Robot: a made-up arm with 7 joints. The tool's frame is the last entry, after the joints.
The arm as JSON. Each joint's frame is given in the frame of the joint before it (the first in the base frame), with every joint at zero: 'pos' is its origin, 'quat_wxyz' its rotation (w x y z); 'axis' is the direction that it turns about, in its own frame. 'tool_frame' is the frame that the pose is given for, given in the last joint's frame.
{
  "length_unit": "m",
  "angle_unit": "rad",
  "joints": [
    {
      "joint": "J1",
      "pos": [
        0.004,
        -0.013,
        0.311
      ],
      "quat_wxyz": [
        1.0,
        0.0,
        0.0,
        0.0
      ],
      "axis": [
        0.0,
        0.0,
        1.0
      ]
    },
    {
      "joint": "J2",
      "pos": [
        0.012,
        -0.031,
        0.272
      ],
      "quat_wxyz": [
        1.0,
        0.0,
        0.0,
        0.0
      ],
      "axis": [
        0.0,
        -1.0,
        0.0
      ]
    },
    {
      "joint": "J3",
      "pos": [
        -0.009,
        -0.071,
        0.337
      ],
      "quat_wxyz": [
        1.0,
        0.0,
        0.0,
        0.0
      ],
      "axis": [
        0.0,
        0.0,
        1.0
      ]
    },
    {
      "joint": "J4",
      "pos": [
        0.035,
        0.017,
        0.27
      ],
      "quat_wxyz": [
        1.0,
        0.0,
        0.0,
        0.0
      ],
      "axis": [
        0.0,
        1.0,
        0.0
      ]
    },
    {
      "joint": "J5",
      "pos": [
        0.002,
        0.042,
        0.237
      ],
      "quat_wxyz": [
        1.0,
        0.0,
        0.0,
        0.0
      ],
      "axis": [
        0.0,
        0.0,
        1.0
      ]
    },
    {
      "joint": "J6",
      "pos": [
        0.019,
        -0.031,
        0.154
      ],
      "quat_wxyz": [
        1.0,
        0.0,
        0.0,
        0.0
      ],
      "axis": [
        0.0,
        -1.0,
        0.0
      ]
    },
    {
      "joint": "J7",
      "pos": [
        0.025,
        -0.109,
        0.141
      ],
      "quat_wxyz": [
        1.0,
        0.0,
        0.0,
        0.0
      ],
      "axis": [
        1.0,
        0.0,
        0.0
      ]
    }
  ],
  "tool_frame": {
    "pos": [
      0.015,
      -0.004,
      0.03
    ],
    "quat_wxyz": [
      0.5,
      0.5,
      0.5,
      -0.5
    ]
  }
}
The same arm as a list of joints. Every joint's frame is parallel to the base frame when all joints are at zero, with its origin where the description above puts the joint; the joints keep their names.
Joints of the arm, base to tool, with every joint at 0 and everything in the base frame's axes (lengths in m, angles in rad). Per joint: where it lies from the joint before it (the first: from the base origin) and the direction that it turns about. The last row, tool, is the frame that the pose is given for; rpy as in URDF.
J1: axis +z origin 0.004 -0.013 0.311
J2: axis -y origin 0.012 -0.031 0.272
J3: axis +z origin -0.009 -0.071 0.337
J4: axis +y origin 0.035 0.017 0.27
J5: axis +z origin 0.002 0.042 0.237
J6: axis -y origin 0.019 -0.031 0.154
J7: axis +x origin 0.025 -0.109 0.141
tool: origin 0.015 -0.004 0.03 rpy 1.5708 1.5708 0

